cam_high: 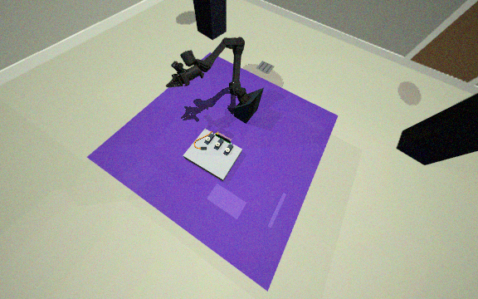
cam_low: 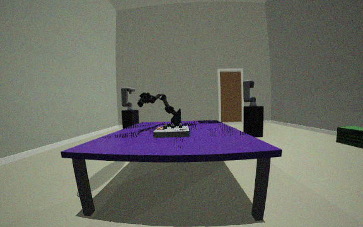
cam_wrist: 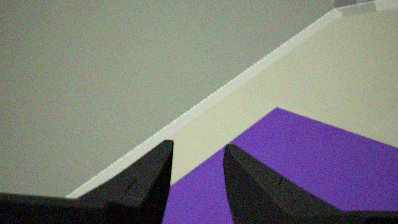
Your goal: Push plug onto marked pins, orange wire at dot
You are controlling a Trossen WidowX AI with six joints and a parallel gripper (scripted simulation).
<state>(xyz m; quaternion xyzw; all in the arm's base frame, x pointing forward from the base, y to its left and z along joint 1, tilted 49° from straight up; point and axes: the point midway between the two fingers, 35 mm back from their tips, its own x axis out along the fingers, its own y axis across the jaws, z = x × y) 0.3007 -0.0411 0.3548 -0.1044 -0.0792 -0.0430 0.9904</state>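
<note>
My gripper tip is now 290 mm to the right of the yellow band, 260 mm above it and 60 mm past it. From my gripper tip the other things lie so: grey holder (360 mm to the left, 310 mm below, 90 mm ahead).
</note>
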